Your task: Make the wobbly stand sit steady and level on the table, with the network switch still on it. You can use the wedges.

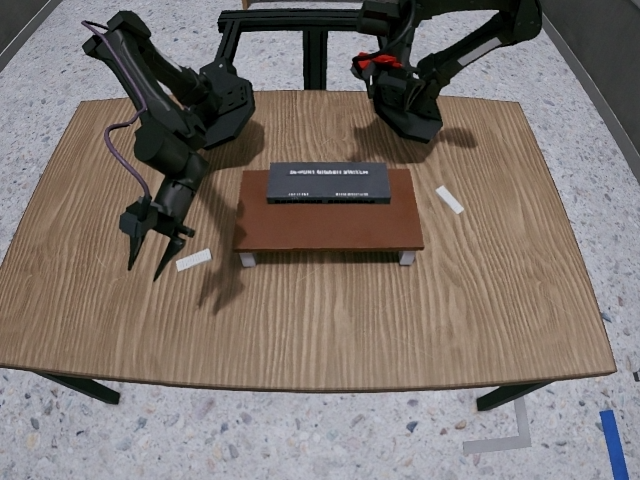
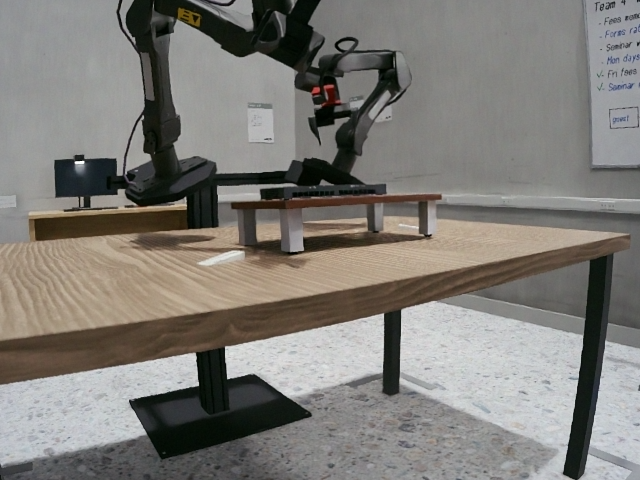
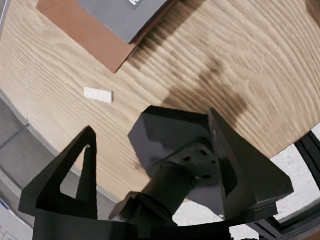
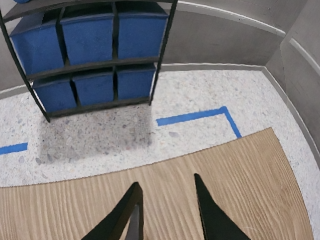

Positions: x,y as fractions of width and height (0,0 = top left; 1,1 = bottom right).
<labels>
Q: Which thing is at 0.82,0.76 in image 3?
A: My left gripper.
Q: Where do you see a brown stand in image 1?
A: At 0.41,0.47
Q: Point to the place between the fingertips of my right gripper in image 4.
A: At 0.52,0.76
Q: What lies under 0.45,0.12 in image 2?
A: My right gripper.
</labels>
